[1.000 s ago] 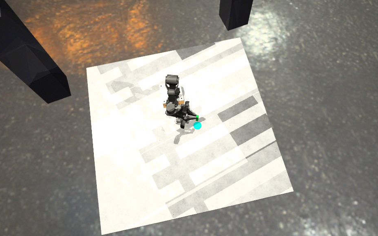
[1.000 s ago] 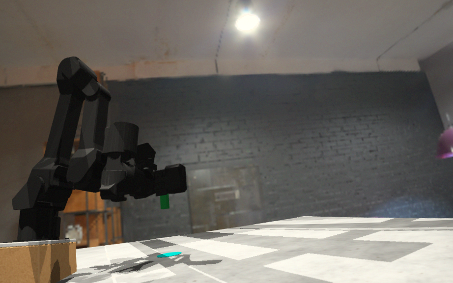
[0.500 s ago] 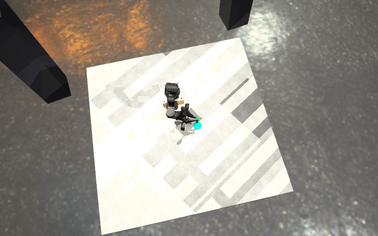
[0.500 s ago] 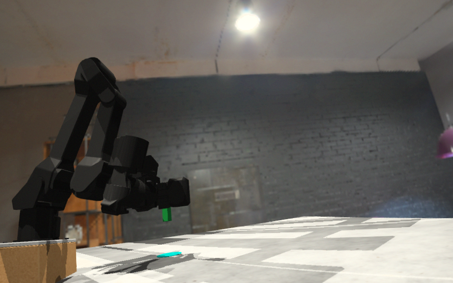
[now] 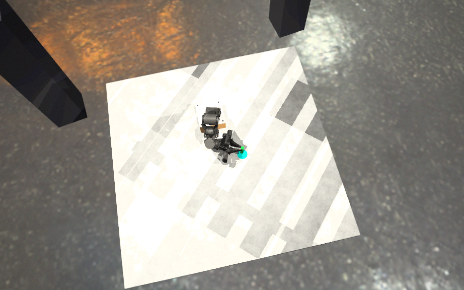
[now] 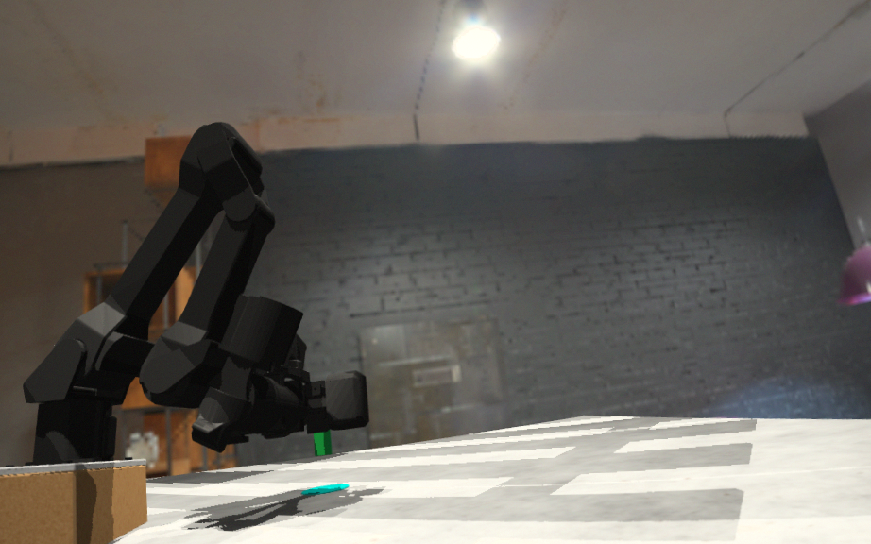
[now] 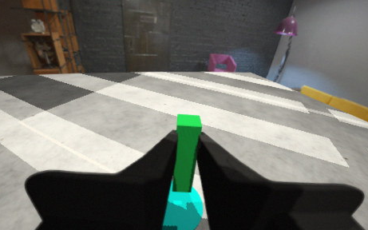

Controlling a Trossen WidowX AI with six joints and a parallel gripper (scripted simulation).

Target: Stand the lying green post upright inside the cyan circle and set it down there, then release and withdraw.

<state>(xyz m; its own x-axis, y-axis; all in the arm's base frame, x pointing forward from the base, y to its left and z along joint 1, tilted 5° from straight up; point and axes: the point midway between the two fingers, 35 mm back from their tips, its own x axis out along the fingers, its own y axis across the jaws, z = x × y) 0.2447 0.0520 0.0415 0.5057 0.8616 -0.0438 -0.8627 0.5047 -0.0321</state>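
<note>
The cyan circle lies 10 cm below my gripper tip. From my gripper tip the other things lie so: green post: 2 cm below.
</note>
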